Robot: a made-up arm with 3 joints. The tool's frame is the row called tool.
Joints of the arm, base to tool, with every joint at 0 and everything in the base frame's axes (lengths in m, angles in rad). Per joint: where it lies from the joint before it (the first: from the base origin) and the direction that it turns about. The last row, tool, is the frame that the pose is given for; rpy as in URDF.
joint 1: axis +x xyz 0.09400 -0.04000 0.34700
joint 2: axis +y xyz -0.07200 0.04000 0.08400
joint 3: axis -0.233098 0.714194 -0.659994 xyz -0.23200 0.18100 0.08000
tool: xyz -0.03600 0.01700 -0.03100 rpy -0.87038 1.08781 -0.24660
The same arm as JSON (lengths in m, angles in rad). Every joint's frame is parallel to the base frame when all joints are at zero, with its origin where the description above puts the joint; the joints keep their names.
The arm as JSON. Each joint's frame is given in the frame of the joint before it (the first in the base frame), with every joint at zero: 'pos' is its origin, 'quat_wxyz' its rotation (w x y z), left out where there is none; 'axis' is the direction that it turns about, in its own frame. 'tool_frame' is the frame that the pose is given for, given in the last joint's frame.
{"length_unit": "m", "angle_unit": "rad", "joints": [{"joint": "joint 1", "pos": [0.094, -0.04, 0.347], "axis": [1.0, 0.0, 0.0]}, {"joint": "joint 2", "pos": [-0.072, 0.04, 0.084], "axis": [0.0, 1.0, 0.0]}, {"joint": "joint 3", "pos": [-0.232, 0.181, 0.08], "axis": [-0.233098, 0.714194, -0.659994]}], "tool_frame": {"pos": [-0.036, 0.017, -0.031], "quat_wxyz": [0.796876, -0.300296, 0.510052, 0.121074]}}
